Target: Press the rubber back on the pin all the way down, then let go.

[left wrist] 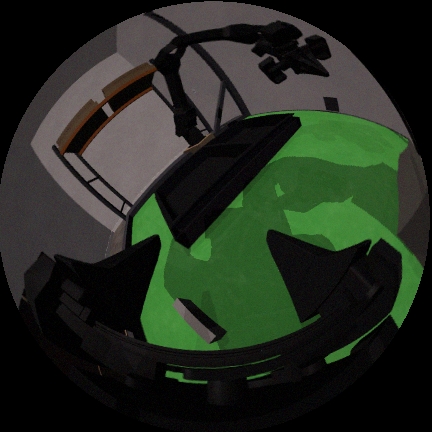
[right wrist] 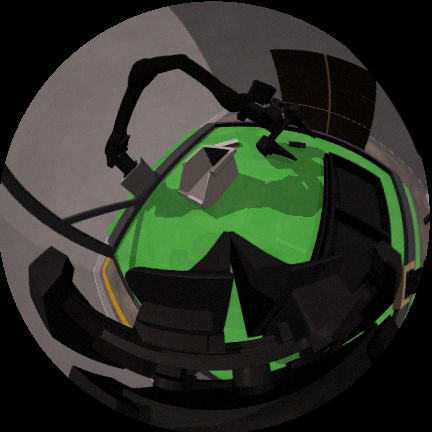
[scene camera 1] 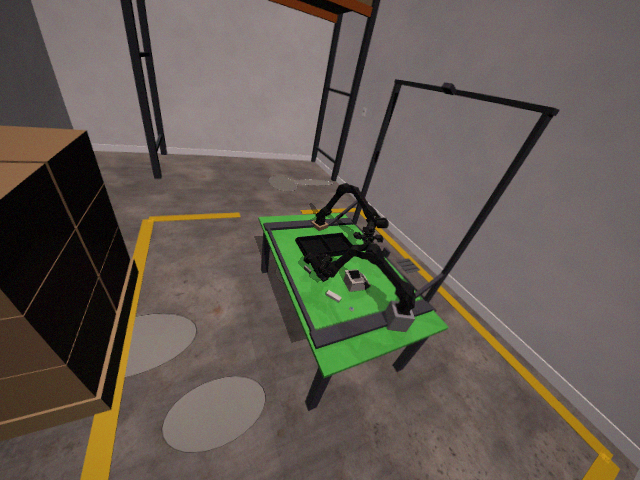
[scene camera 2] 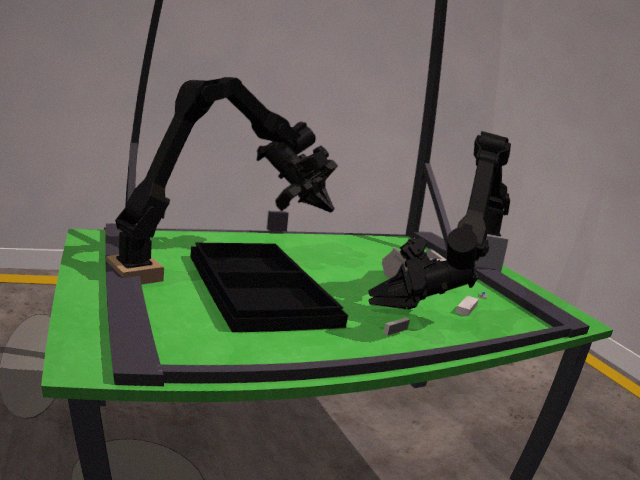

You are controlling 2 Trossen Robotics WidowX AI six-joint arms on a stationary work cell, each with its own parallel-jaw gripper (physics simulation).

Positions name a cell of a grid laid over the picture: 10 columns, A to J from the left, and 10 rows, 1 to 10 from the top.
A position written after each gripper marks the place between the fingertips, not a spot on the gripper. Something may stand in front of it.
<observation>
The right gripper (scene camera 2: F5) is shut, holding nothing. Further things: the left gripper (scene camera 2: F7), a black tray (scene camera 2: E6) and a grey box (left wrist: J6).
The left gripper shows as well in the left wrist view (left wrist: E6) and in the right wrist view (right wrist: H4). The right gripper also shows in the left wrist view (left wrist: H2) and in the right wrist view (right wrist: F6). The black tray shows as well in the left wrist view (left wrist: E5), in the right wrist view (right wrist: I6) and in scene camera 1 (scene camera 1: F6).
</observation>
